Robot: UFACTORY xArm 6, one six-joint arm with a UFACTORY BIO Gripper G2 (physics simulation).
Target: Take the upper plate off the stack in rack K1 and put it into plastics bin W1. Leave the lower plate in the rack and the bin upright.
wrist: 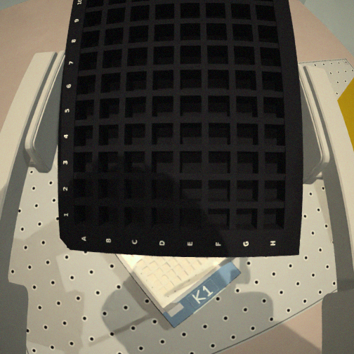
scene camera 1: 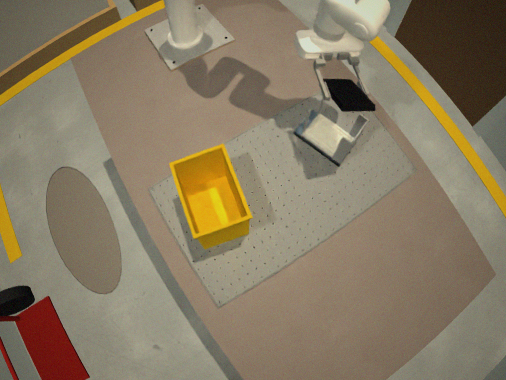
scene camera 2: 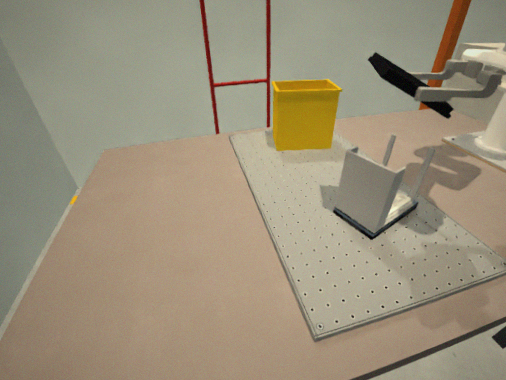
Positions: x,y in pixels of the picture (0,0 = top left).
Labels:
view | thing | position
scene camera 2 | gripper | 404,85
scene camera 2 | black plate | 387,70
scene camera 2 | yellow bin W1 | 304,111

